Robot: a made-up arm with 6 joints.
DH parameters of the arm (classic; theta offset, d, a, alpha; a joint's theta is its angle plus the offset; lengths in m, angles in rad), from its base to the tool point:
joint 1: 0 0.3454 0 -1.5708
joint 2: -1.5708 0 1.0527 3.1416
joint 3: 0 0 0 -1.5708
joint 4: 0 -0.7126 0 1.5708
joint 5: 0 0.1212 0 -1.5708
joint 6: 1.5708 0 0 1.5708
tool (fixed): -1.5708 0 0 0
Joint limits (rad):
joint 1: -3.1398..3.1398
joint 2: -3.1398..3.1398
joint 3: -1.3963..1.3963
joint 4: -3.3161..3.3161
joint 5: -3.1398..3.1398
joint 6: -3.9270..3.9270
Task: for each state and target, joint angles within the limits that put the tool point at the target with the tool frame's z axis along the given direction. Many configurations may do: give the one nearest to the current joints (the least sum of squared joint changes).
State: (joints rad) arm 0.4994 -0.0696 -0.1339 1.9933 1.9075 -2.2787
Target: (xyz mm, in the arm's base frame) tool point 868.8 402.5 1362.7 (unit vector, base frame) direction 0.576 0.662 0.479
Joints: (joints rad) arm 0.3918 0.2251 0.0538 1.9089 1.8100 -2.3638
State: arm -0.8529 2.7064 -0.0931 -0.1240 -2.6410 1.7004
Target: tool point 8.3 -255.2 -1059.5 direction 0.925 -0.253 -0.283
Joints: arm -1.0844 2.4758 0.3401 -0.3934 -2.8571 1.9820
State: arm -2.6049 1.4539 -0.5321 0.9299 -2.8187 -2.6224
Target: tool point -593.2 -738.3 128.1 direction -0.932 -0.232 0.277
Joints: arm -2.1251 1.0801 -0.5248 0.3000 -2.5527 -2.1423
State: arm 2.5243 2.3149 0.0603 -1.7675 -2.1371 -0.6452
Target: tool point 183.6 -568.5 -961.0 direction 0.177 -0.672 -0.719
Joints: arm 2.0028 3.0667 0.4266 -2.2000 -1.8537 0.1736
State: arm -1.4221 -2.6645 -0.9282 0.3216 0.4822 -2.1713
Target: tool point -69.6 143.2 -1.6 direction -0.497 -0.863 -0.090
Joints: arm -1.9374 -3.1378 -1.3719 -0.2853 -0.3117 -2.7136
